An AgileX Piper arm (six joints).
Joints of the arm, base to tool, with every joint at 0 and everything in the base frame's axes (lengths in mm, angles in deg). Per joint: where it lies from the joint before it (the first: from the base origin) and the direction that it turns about. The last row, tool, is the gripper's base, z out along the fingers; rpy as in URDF.
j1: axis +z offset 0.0 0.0 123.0
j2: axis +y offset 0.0 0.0 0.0
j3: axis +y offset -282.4 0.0 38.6
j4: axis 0.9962 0 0.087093 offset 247.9 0.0 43.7
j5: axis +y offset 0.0 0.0 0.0
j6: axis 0.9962 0 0.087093 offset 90.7 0.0 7.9
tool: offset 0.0 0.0 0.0 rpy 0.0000 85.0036 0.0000
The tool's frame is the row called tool.
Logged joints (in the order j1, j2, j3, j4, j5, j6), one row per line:
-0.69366, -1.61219, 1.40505, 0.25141, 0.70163, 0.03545
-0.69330, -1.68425, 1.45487, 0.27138, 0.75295, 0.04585
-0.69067, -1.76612, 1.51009, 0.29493, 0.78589, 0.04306
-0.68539, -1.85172, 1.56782, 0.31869, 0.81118, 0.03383
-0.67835, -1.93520, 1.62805, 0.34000, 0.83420, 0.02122
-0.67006, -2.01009, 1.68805, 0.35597, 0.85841, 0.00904
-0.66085, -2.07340, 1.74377, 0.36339, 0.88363, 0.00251
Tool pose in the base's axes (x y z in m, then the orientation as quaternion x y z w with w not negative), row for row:
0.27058, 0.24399, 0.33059, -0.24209, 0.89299, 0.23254, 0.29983
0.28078, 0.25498, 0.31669, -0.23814, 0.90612, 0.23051, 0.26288
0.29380, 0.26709, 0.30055, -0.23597, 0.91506, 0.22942, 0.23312
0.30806, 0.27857, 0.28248, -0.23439, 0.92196, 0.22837, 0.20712
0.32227, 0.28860, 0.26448, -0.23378, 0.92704, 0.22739, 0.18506
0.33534, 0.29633, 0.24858, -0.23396, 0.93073, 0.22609, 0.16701
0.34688, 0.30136, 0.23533, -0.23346, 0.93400, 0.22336, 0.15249
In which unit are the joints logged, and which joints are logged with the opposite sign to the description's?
The joints are logged in radians. Opposite sign: j1, j2, j3.
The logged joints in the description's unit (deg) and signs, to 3 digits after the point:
39.744, 92.372, -80.503, 14.405, 40.200, 2.031
39.723, 96.500, -83.358, 15.549, 43.141, 2.627
39.572, 101.191, -86.522, 16.898, 45.028, 2.467
39.270, 106.096, -89.829, 18.260, 46.477, 1.938
38.867, 110.879, -93.280, 19.481, 47.796, 1.216
38.392, 115.170, -96.718, 20.396, 49.183, 0.518
37.864, 118.797, -99.911, 20.821, 50.628, 0.144

